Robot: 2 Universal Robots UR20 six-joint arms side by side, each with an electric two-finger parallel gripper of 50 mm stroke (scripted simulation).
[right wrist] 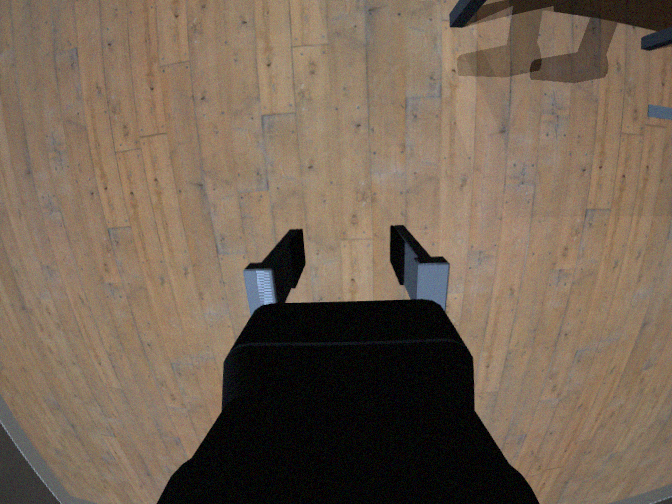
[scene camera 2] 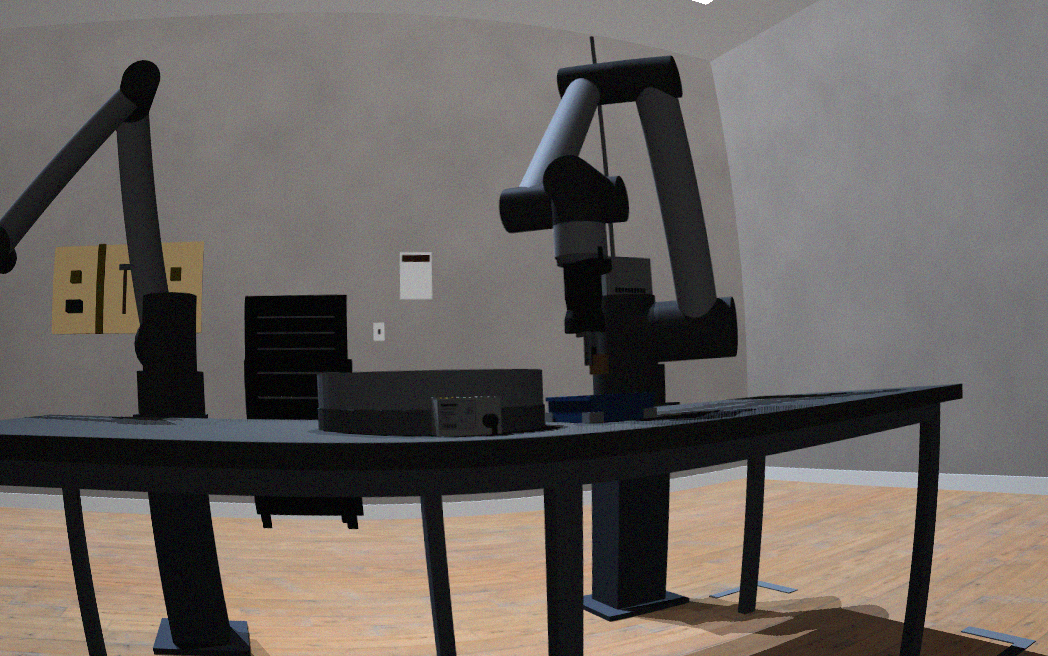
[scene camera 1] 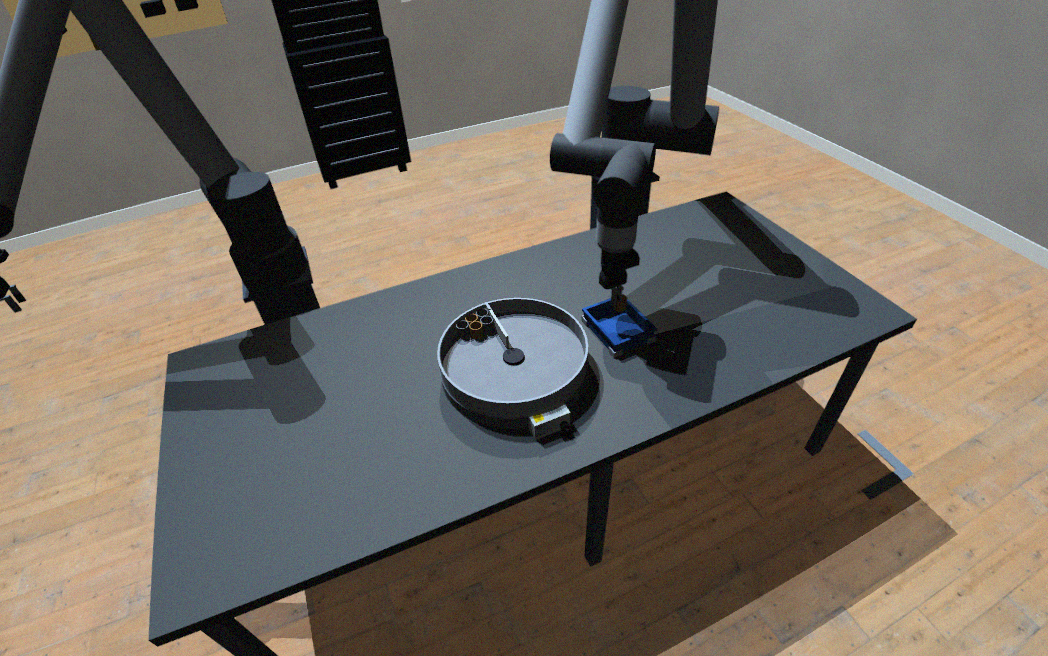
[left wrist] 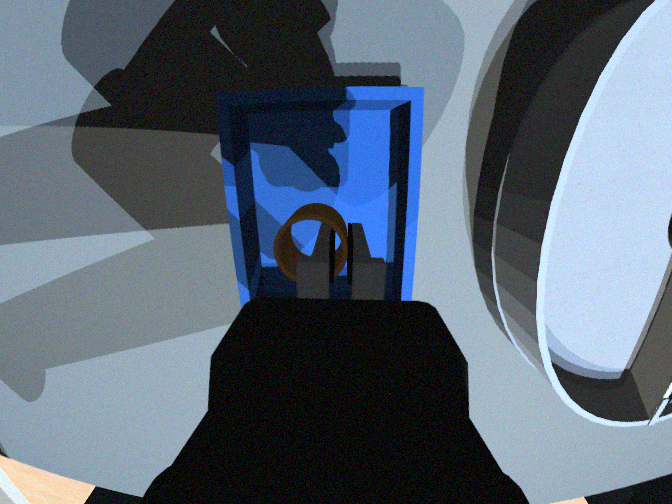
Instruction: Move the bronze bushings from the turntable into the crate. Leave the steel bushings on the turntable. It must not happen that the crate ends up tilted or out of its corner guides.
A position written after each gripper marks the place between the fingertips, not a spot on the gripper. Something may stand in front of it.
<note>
In view: the left gripper (scene camera 2: 592, 365), the right gripper (right wrist: 346, 245), a blue crate (scene camera 1: 623, 327) and a bronze bushing (left wrist: 286, 253).
The blue crate also shows in scene camera 2 (scene camera 2: 626, 406) and in the left wrist view (left wrist: 357, 149). The left gripper shows as well in scene camera 1 (scene camera 1: 615, 304) and in the left wrist view (left wrist: 341, 241). The right wrist view does not show the blue crate: it is out of frame.
</note>
